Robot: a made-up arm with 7 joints.
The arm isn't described. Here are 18 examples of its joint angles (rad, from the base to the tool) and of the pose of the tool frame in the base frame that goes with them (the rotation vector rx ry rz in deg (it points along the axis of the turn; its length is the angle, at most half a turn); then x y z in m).
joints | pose
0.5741 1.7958 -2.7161 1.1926 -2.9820 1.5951 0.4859 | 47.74 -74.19 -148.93 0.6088 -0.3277 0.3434
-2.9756 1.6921 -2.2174 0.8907 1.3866 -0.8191 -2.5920 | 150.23 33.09 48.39 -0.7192 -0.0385 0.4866
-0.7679 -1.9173 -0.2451 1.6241 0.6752 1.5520 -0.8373 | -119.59 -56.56 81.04 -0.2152 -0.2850 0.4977
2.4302 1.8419 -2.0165 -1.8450 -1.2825 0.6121 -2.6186 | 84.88 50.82 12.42 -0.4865 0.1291 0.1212
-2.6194 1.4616 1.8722 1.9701 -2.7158 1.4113 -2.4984 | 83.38 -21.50 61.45 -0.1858 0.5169 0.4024
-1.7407 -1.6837 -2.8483 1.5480 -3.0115 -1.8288 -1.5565 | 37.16 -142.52 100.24 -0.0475 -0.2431 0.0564
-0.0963 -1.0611 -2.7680 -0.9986 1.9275 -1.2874 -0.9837 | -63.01 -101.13 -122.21 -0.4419 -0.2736 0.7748
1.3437 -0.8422 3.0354 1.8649 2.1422 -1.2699 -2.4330 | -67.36 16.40 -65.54 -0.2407 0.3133 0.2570
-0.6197 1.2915 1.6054 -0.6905 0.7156 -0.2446 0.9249 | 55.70 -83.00 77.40 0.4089 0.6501 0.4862
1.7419 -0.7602 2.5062 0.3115 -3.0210 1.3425 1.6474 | 8.89 -156.89 -23.43 0.0956 0.4820 0.8951
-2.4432 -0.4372 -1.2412 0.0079 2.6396 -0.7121 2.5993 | -88.97 103.31 43.14 0.2103 -0.2977 1.0453
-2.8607 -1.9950 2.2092 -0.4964 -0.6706 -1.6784 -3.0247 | 56.24 104.47 104.82 0.4622 -0.3897 0.1157
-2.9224 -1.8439 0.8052 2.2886 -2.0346 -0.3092 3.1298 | 51.20 108.02 -40.56 0.2060 0.2393 0.4525
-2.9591 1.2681 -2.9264 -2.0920 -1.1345 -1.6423 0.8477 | -58.32 88.98 100.05 -0.2886 -0.0493 0.1536
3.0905 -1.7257 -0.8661 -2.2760 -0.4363 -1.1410 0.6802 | 79.26 102.23 38.92 0.0599 0.2008 0.2375
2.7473 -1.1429 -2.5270 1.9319 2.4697 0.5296 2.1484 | -66.22 7.24 89.34 0.4958 -0.0976 0.1628
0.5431 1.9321 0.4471 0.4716 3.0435 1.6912 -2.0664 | 96.50 -105.87 -43.34 0.5726 -0.3752 0.0868
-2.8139 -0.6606 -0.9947 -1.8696 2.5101 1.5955 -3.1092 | 51.54 59.41 27.13 0.2262 0.1990 0.4475
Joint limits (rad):
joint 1: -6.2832..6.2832
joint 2: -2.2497..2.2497
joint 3: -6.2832..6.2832
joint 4: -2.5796..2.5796
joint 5: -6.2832..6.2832
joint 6: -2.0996..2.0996
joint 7: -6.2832..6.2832
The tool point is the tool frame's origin. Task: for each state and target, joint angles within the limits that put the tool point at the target. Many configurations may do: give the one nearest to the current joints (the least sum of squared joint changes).
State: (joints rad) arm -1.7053 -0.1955 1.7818 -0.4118 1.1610 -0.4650 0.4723
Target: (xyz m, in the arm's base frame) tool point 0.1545 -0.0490 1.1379
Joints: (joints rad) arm -1.9142 -0.1326 1.7984 0.2945 1.2457 -0.3232 0.4723
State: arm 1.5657 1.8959 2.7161 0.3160 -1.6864 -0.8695 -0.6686
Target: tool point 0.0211 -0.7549 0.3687
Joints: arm 1.5962 1.8219 2.7071 0.5091 -1.7538 -1.0510 -0.6686
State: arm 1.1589 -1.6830 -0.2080 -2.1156 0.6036 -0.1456 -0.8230
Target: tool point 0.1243 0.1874 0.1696
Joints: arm 1.2845 -1.1571 0.5627 -2.3224 0.7792 -0.6351 -0.8230
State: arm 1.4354 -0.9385 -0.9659 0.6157 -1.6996 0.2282 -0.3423
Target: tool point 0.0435 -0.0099 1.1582
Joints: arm 1.5007 -0.0912 -0.7481 0.2306 -1.6876 -0.0618 -0.3423
